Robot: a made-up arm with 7 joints.
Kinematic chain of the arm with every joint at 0, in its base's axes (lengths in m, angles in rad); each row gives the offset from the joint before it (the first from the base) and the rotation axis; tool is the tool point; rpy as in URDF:
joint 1: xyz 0 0 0.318 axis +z
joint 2: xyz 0 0 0 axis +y
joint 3: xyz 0 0 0.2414 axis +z
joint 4: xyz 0.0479 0 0 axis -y
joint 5: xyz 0.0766 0 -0.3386 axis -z
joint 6: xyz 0 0 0 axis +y
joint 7: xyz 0.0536 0 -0.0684 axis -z
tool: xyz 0 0 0 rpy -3.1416 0 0
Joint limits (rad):
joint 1: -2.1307..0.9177
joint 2: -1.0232..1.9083
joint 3: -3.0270..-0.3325
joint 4: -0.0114..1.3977
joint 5: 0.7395..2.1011
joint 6: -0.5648..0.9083
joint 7: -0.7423..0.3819
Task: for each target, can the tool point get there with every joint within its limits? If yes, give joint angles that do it. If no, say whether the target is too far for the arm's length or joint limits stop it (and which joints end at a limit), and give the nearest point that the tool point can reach.
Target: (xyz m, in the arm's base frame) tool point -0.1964 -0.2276 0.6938
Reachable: yes | joints -1.1983 1.5244 -2.3974 1.0926 1.0003 -0.1737 -0.2599
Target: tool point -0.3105 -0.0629 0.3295
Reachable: yes | joints -1.0048 1.4959 -1.6117 0.4312 1.3970 0.5734 -0.6306
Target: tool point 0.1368 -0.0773 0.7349
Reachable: yes | joints 0.4281 1.6146 -2.7589 0.9160 0.9514 0.0783 0.2722
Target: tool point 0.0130 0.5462 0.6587
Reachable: no: joint limits stop it (at a limit: joint 4, joint 5) | nearest point 0.0111 0.4669 0.6092 | short by 0.094 m
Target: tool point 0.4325 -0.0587 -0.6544
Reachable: no: too far | nearest point 0.2233 -0.0303 -0.1841 | short by 0.516 m
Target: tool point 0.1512 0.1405 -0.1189
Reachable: no: joint limits stop it (at a limit: joint 1, joint 3, joint 6) | nearest point 0.2245 0.0763 -0.1051 | short by 0.098 m
